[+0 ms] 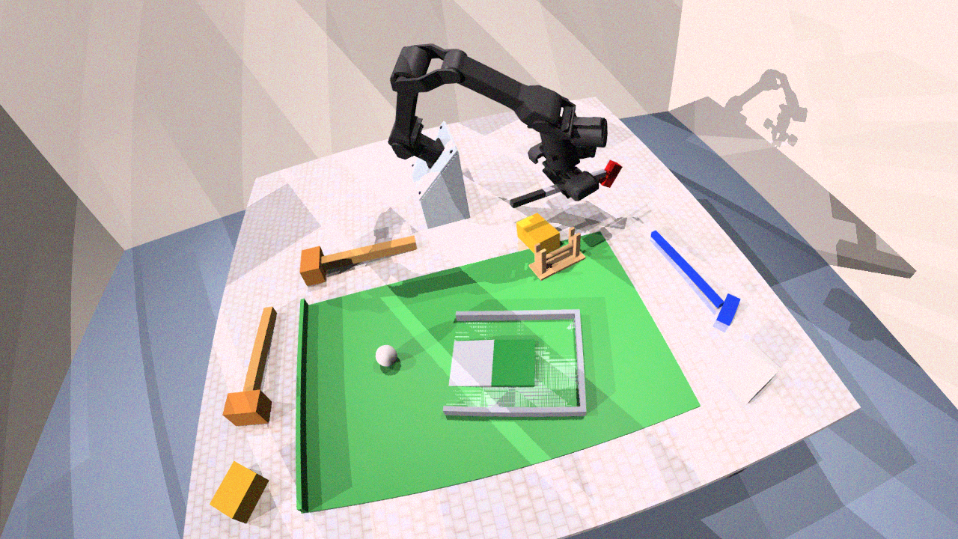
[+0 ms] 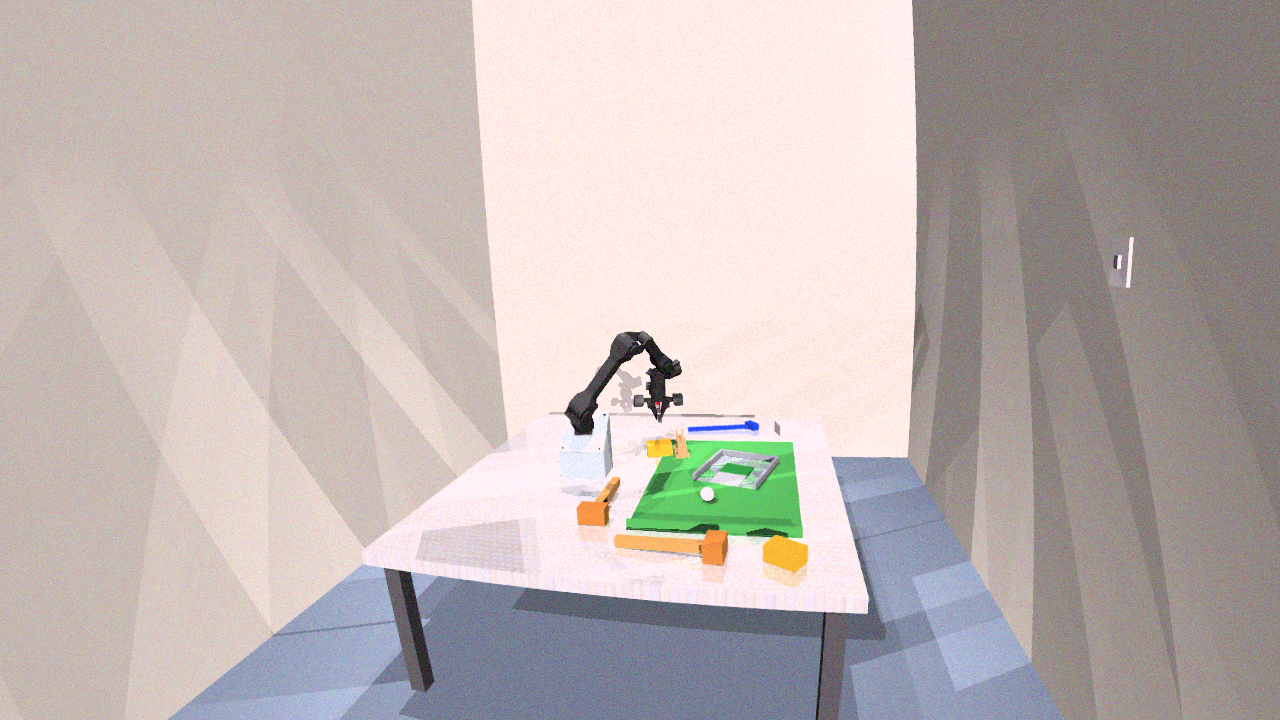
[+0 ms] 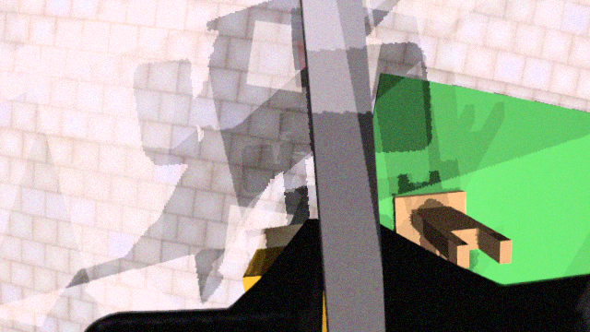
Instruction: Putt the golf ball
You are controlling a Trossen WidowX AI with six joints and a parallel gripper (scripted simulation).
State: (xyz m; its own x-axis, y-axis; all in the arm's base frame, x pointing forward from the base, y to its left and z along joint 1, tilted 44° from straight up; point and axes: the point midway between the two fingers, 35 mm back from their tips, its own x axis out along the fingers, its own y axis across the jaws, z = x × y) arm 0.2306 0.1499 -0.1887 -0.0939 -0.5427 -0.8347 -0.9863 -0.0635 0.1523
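My gripper tip is now 1 cm to the right of the red putter and 3 cm below it. The rest, counted from my gripper tip: white golf ball (20 cm ahead, 47 cm to the right, 9 cm below); wooden stand (9 cm ahead, 6 cm to the right, 7 cm below); blue putter (25 cm ahead, 20 cm to the left, 10 cm below).
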